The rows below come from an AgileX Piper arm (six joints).
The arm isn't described. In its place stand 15 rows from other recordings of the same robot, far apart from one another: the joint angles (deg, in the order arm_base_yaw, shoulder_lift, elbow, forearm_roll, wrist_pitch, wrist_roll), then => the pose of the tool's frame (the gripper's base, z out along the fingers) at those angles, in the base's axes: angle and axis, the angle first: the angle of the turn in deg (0 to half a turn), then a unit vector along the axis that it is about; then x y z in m.
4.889 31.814 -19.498 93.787 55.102 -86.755 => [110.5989 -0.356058 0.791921 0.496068 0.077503 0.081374 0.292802]
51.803 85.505 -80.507 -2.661 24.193 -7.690 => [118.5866 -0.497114 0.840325 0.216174 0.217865 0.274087 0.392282]
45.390 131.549 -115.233 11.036 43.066 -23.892 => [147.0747 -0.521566 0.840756 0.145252 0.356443 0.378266 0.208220]
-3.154 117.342 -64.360 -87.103 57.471 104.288 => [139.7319 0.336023 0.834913 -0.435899 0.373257 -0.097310 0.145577]
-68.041 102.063 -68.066 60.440 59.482 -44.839 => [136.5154 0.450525 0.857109 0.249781 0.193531 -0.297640 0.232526]
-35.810 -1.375 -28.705 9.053 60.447 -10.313 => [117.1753 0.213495 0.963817 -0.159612 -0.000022 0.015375 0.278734]
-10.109 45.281 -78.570 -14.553 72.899 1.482 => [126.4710 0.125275 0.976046 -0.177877 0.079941 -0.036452 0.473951]
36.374 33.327 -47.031 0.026 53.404 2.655 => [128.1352 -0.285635 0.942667 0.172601 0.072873 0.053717 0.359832]
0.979 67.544 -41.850 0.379 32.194 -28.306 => [143.9057 -0.249917 0.965245 -0.076437 0.225019 0.004166 0.258109]
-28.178 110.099 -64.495 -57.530 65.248 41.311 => [171.5363 -0.282081 -0.863858 0.417349 0.265049 -0.221082 0.169936]
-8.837 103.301 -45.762 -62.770 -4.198 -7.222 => [147.5104 -0.507991 0.838325 -0.197879 0.327108 -0.044861 0.133077]
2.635 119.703 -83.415 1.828 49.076 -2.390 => [170.3720 -0.034407 0.999322 0.013113 0.413873 0.021243 0.148022]
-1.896 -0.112 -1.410 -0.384 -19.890 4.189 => [63.6206 0.048074 0.998442 0.028322 0.045642 -0.001303 0.251845]
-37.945 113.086 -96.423 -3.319 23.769 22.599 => [126.3751 0.484173 0.869956 -0.093555 0.369675 -0.290943 0.285768]
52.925 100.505 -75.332 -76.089 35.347 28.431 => [120.5234 -0.605168 0.755052 -0.252326 0.280533 0.286502 0.290294]
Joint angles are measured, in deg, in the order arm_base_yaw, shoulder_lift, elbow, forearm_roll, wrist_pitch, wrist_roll. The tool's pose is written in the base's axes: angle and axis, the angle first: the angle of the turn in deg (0 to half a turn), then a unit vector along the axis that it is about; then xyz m. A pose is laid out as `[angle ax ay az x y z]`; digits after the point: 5 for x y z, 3 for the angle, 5 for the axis.
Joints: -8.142 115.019 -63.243 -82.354 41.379 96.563
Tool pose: [142.959 0.31474 0.89142 -0.32606 0.37078 -0.11327 0.13966]
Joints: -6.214 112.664 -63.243 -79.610 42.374 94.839
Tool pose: [141.963 0.31722 0.89253 -0.32057 0.37043 -0.10102 0.15394]
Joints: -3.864 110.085 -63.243 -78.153 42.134 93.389
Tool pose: [139.807 0.30654 0.90089 -0.30728 0.37174 -0.08499 0.16970]
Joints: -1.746 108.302 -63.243 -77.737 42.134 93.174
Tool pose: [137.758 0.29781 0.90711 -0.29744 0.37271 -0.07105 0.18107]
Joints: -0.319 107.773 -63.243 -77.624 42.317 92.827
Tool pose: [137.045 0.28724 0.91155 -0.29424 0.37356 -0.06192 0.18452]
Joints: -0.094 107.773 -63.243 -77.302 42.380 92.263
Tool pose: [137.291 0.28341 0.91270 -0.29438 0.37352 -0.06045 0.18429]
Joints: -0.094 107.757 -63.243 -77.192 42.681 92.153
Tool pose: [137.428 0.28429 0.91172 -0.29656 0.37313 -0.06077 0.18446]
